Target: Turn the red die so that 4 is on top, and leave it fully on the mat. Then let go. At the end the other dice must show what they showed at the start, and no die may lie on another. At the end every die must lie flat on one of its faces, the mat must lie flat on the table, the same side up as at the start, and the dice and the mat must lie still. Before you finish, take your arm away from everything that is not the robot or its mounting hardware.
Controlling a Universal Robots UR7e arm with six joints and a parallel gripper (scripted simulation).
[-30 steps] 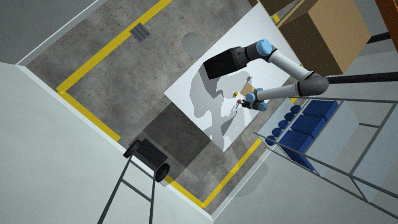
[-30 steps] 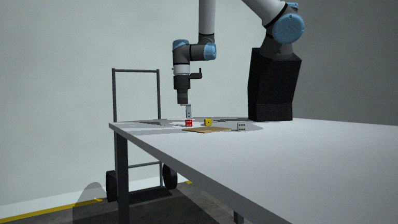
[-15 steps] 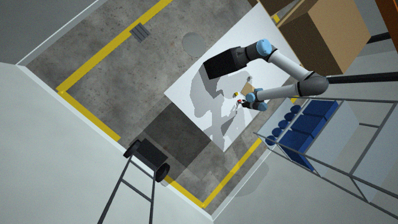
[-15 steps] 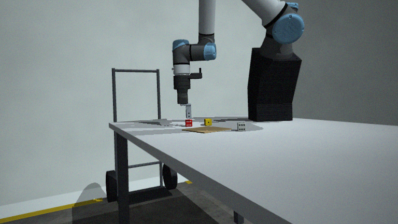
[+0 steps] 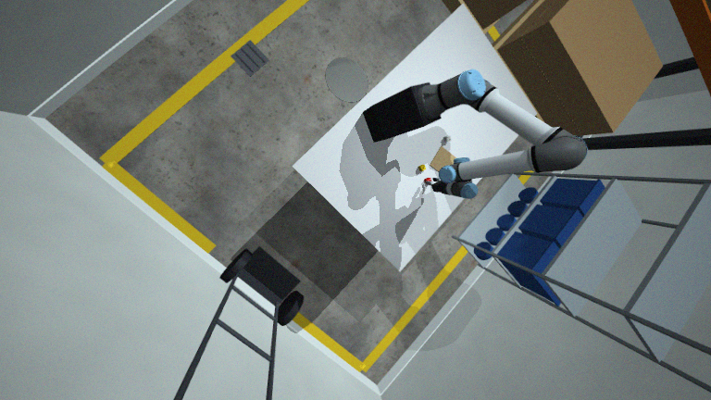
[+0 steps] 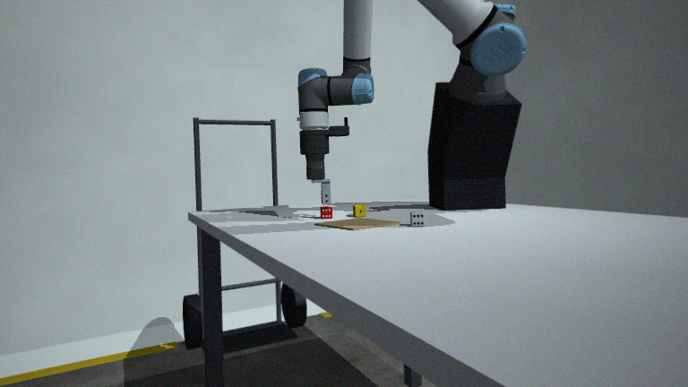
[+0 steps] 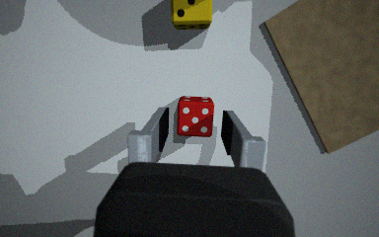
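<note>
The red die lies 4 cm below my hand. Round my hand: yellow die 8 cm behind, 2 cm to the left, 4 cm below; then white die 10 cm behind, 27 cm to the left, 4 cm below; then tan mat 16 cm to the left, 5 cm below.
</note>
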